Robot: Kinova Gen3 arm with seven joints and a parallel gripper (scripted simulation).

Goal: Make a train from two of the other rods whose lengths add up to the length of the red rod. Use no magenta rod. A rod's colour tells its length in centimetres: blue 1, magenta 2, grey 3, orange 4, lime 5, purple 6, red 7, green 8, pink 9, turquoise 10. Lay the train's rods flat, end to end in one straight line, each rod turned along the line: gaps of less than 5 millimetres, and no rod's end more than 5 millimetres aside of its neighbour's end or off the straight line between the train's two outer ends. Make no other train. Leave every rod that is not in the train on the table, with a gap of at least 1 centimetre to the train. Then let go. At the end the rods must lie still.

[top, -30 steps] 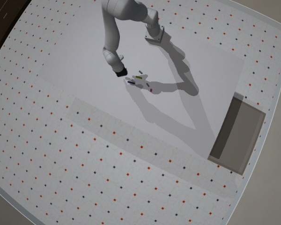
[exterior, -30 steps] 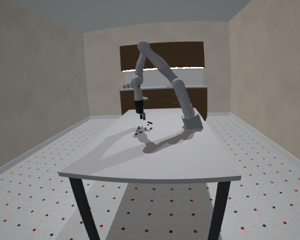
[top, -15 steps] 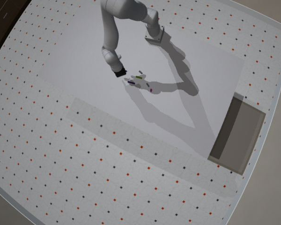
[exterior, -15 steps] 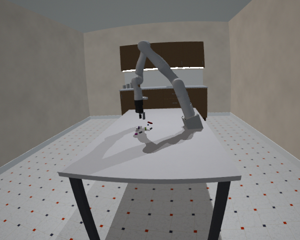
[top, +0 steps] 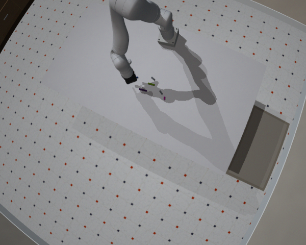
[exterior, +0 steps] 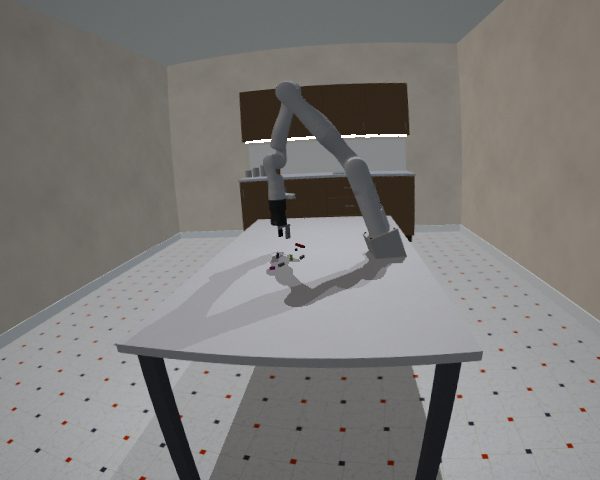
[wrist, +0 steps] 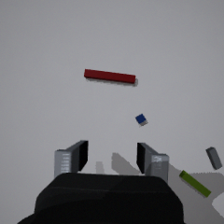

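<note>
The blue rod lies 80 mm below my hand, 50 mm behind it and 10 mm to the right of it. The rest, counted from my hand: purple rod (90 mm to the left, 80 mm below); lime rod (110 mm to the left, 80 mm below, 70 mm behind); red rod (80 mm to the right, 80 mm below, 50 mm behind).
</note>
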